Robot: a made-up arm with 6 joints. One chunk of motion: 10 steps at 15 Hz.
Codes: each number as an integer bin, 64 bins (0 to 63) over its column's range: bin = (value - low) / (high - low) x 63, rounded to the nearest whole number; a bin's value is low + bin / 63 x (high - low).
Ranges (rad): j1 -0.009..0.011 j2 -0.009..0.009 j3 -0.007..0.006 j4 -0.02..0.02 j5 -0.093..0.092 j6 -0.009..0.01
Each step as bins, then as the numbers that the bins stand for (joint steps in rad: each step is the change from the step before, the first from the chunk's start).
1 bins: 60 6 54 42 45 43
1 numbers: 0.01005 -0.00729 0.00414 0.00667 0.03914 0.00397
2 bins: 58 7 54 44 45 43
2 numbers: 0.00941 -0.00700 0.00414 0.00794 0.03914 0.00397
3 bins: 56 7 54 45 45 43
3 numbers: 0.00878 -0.00700 0.00414 0.00857 0.03914 0.00397
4 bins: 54 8 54 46 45 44
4 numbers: 0.00814 -0.00671 0.00414 0.00921 0.03914 0.00427
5 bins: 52 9 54 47 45 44
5 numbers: 0.00751 -0.00643 0.00414 0.00984 0.03914 0.00427
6 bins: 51 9 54 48 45 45
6 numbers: 0.00719 -0.00643 0.00414 0.01048 0.03914 0.00457
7 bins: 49 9 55 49 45 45
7 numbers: 0.00656 -0.00643 0.00435 0.01111 0.03914 0.00457
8 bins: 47 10 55 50 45 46
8 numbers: 0.00592 -0.00614 0.00435 0.01175 0.03914 0.00487
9 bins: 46 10 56 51 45 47
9 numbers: 0.00560 -0.00614 0.00456 0.01238 0.03914 0.00517
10 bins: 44 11 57 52 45 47
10 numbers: 0.00497 -0.00586 0.00476 0.01302 0.03914 0.00517
